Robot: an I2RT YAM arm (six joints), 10 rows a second.
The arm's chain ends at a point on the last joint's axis. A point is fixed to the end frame.
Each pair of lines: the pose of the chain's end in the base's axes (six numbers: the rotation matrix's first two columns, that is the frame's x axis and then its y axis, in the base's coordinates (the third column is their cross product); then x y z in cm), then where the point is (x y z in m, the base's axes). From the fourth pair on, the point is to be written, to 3 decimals.
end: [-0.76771, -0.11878, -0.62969, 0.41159, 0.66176, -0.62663, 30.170, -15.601, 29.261]
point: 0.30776 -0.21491 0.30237
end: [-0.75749, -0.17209, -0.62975, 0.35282, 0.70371, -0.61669, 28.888, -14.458, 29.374]
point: 0.29985 -0.20292 0.30252
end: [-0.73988, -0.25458, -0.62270, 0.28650, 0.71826, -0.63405, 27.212, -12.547, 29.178]
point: 0.28835 -0.18236 0.30185
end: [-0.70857, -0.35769, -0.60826, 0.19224, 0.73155, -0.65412, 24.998, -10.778, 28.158]
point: 0.273 -0.162 0.293
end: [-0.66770, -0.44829, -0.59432, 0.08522, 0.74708, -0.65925, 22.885, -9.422, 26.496]
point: 0.259 -0.145 0.276
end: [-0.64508, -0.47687, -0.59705, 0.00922, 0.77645, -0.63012, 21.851, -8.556, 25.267]
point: 0.253 -0.134 0.261
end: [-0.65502, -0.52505, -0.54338, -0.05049, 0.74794, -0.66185, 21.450, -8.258, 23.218]
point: 0.251 -0.130 0.241
